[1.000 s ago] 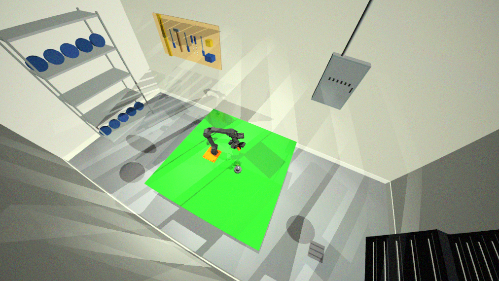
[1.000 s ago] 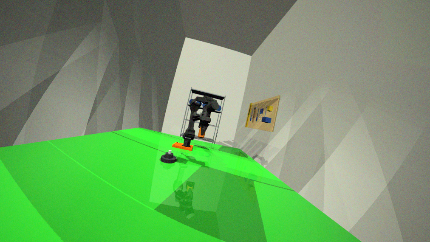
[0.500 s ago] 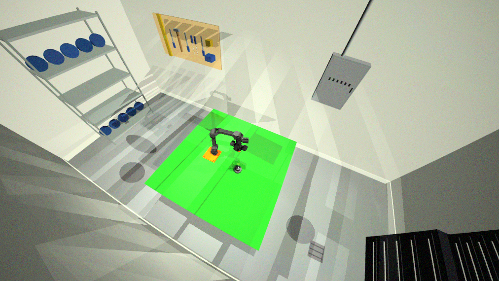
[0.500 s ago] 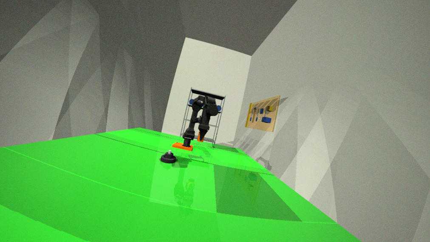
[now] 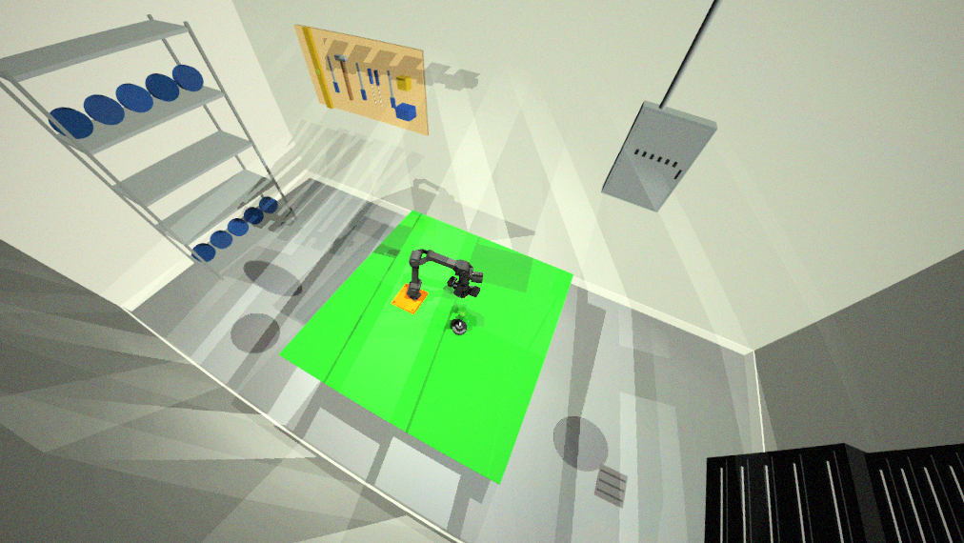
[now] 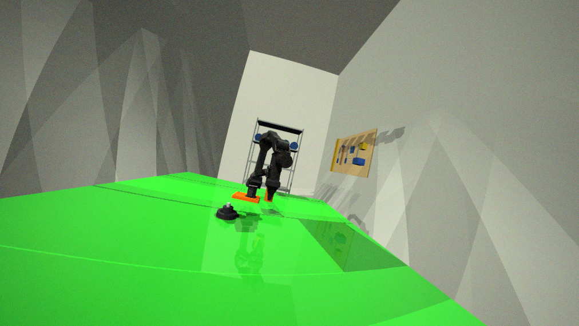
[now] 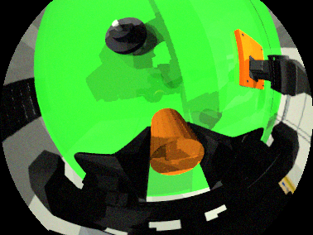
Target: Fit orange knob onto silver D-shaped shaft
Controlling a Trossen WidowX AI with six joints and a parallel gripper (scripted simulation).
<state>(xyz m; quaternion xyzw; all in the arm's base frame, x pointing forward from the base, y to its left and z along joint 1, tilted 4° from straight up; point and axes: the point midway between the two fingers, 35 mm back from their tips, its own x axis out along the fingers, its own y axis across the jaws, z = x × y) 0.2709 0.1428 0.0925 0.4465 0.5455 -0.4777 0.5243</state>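
My gripper tip is now 80 mm short of the dark round pedestal, 150 mm to the left of it and 70 mm above it. Also, from my gripper tip: orange knob: 30 mm above.
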